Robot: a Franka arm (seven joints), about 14 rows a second.
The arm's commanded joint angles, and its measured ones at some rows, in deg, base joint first. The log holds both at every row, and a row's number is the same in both.
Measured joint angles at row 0:
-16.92 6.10 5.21 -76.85 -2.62 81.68 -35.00
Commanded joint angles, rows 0 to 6:
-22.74 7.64 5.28 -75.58 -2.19 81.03 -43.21
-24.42 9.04 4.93 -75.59 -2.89 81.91 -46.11
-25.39 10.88 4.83 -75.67 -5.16 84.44 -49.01
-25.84 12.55 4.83 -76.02 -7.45 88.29 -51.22
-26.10 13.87 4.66 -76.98 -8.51 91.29 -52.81
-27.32 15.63 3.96 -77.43 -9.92 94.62 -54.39
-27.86 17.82 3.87 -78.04 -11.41 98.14 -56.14
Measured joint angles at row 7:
-26.73 14.45 4.03 -77.96 -9.04 93.66 -52.63
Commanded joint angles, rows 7 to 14:
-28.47 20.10 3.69 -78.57 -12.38 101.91 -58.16
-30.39 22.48 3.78 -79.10 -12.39 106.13 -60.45
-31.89 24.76 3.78 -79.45 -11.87 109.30 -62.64
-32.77 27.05 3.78 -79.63 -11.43 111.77 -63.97
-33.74 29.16 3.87 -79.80 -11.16 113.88 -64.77
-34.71 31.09 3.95 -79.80 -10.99 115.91 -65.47
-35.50 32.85 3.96 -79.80 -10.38 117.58 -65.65
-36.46 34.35 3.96 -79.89 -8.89 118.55 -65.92
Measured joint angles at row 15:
-34.79 32.21 3.28 -80.70 -10.90 117.01 -64.19
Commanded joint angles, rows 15 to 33:
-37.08 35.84 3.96 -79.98 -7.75 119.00 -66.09
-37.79 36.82 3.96 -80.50 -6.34 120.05 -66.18
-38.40 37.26 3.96 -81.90 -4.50 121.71 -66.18
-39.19 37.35 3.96 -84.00 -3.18 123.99 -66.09
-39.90 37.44 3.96 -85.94 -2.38 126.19 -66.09
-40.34 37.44 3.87 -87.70 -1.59 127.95 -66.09
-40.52 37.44 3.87 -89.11 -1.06 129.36 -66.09
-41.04 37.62 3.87 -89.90 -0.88 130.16 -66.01
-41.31 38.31 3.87 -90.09 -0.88 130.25 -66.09
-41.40 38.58 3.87 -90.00 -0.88 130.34 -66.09
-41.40 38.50 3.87 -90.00 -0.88 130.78 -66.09
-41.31 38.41 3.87 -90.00 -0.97 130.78 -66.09
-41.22 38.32 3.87 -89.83 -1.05 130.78 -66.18
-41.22 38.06 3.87 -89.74 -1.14 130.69 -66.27
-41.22 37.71 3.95 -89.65 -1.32 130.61 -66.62
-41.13 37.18 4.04 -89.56 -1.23 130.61 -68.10
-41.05 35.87 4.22 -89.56 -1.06 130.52 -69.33
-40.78 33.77 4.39 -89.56 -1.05 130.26 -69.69
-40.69 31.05 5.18 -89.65 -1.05 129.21 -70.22
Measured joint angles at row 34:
-40.65 36.63 4.10 -88.54 -2.11 130.83 -68.00
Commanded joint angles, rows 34 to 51:
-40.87 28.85 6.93 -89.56 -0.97 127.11 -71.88
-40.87 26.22 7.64 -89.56 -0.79 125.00 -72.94
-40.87 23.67 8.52 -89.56 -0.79 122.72 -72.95
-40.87 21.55 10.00 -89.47 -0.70 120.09 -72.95
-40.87 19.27 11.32 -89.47 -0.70 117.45 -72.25
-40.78 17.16 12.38 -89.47 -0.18 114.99 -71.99
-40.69 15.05 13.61 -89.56 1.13 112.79 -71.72
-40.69 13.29 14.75 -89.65 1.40 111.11 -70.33
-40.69 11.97 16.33 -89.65 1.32 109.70 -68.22
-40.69 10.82 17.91 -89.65 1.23 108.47 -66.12
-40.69 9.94 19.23 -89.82 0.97 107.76 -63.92
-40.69 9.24 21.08 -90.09 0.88 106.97 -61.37
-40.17 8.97 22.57 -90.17 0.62 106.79 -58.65
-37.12 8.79 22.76 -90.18 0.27 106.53 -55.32
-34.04 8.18 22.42 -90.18 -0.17 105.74 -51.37
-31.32 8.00 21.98 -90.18 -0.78 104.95 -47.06
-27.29 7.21 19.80 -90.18 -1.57 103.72 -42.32
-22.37 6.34 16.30 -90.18 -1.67 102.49 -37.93
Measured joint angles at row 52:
-29.22 9.45 21.46 -88.72 -0.69 104.71 -44.78
